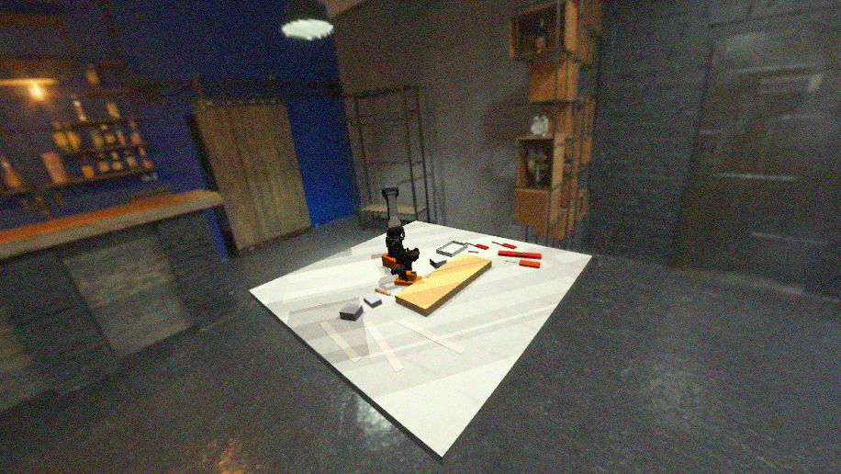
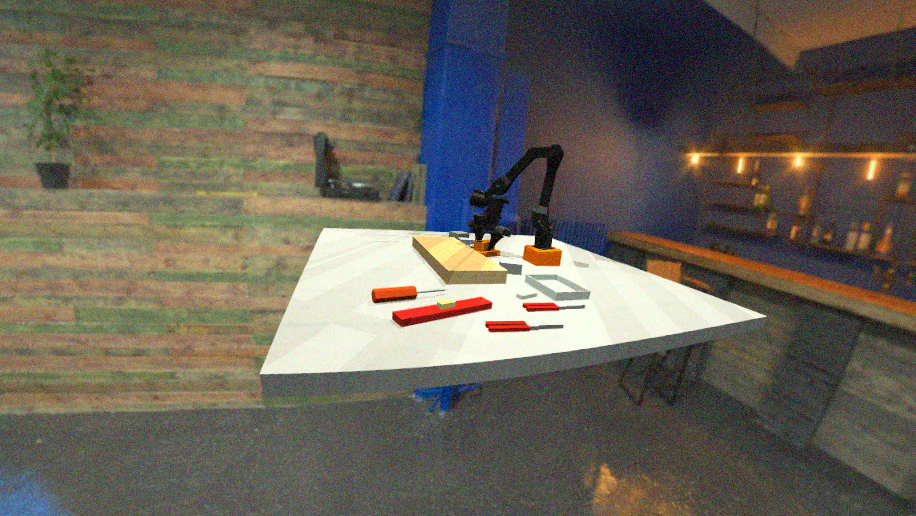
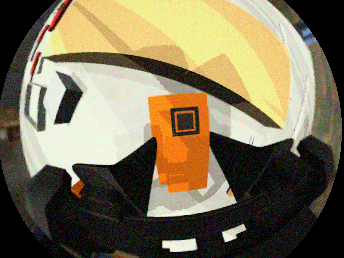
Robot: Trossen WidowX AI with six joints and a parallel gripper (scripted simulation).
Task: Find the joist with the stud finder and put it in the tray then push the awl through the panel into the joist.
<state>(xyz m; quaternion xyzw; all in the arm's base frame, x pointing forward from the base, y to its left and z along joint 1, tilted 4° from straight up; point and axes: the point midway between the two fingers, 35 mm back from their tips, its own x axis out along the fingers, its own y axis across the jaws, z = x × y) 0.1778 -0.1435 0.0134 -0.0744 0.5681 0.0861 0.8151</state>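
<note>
Right now my gripper tip is 130 mm to the left of the awl, 40 mm past it and 20 mm above it. Round my gripper tip: grey tray (430 mm to the left, 30 mm ahead, 10 mm below); then orange stud finder (20 mm above, 10 mm ahead); then red level (480 mm to the left, 420 mm ahead, 10 mm below).
</note>
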